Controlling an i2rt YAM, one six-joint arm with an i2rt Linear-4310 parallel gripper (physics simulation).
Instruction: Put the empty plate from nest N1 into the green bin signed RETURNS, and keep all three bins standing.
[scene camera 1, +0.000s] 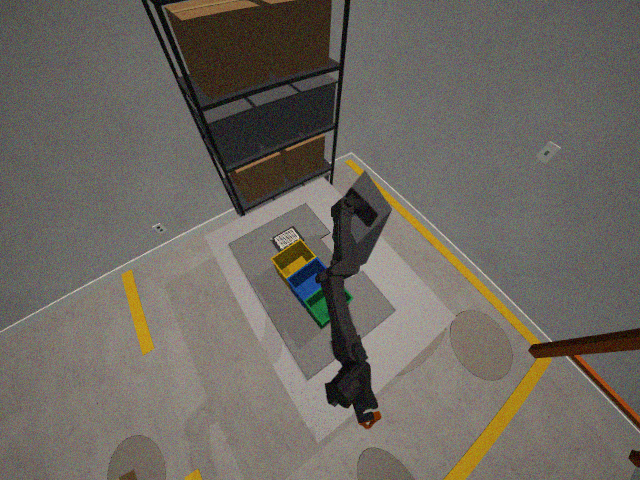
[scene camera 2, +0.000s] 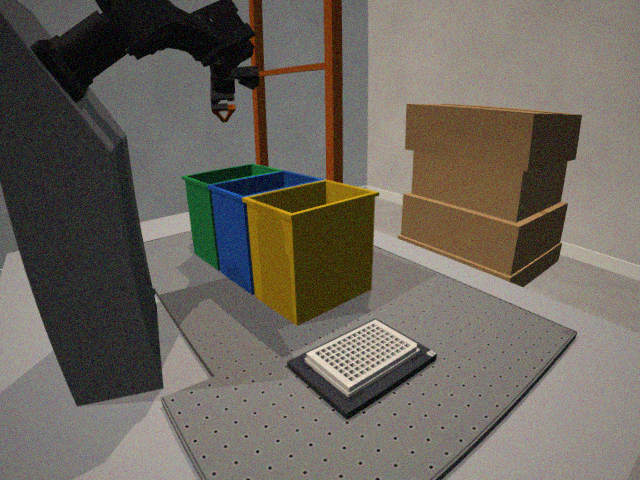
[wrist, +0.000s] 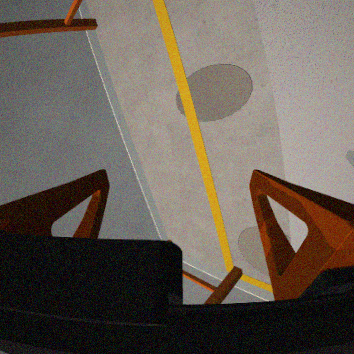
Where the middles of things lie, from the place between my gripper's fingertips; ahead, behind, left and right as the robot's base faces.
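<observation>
The green bin (scene camera 2: 200, 205) is a good way behind my hand, a good way below it and far to the right of it. I see that the blue bin (scene camera 2: 230, 214) is 49 cm to the right of my hand, 21 cm behind it and 21 cm below it, while the yellow bin (scene camera 2: 311, 245) is 62 cm to the right of my hand, 22 cm behind it and 21 cm below it. And the white plate (scene camera 2: 352, 362) is well below my hand, far behind it and a long way to the right of it.
</observation>
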